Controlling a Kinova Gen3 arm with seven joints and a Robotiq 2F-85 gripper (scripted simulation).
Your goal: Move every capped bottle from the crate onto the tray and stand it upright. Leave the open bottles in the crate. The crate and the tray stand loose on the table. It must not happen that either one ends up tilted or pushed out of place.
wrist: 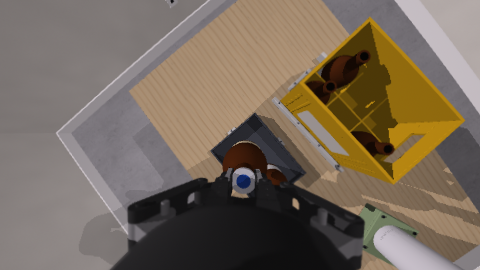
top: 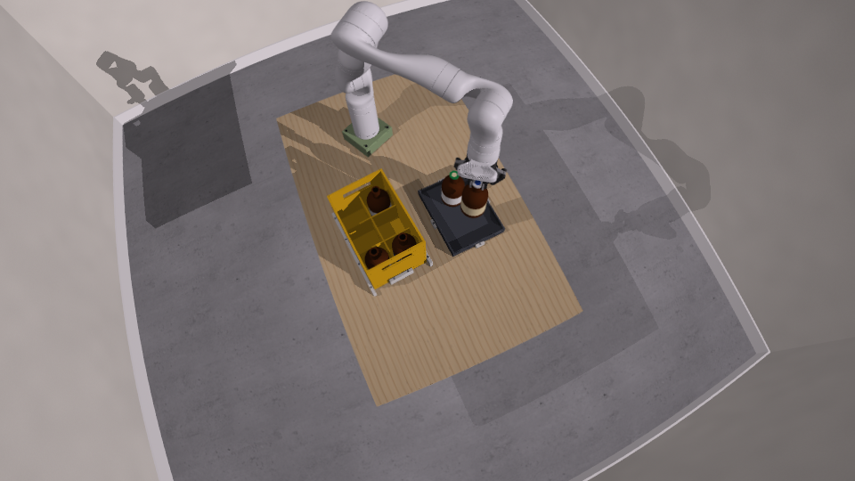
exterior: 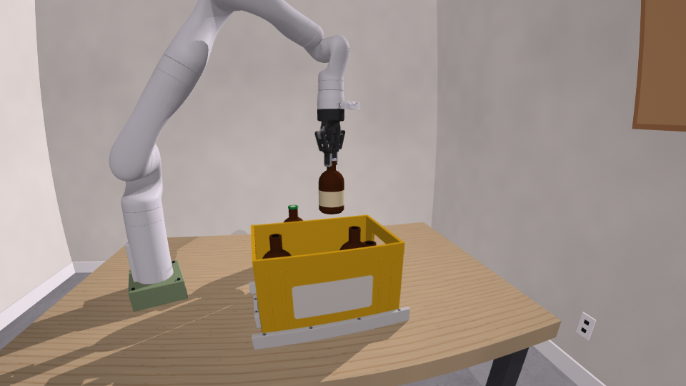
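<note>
Right now my hand is 7 cm above the blue-capped brown bottle. Round my hand: yellow crate 28 cm to the right, 20 cm below, 9 cm behind; then dark tray 28 cm below, 5 cm behind.
</note>
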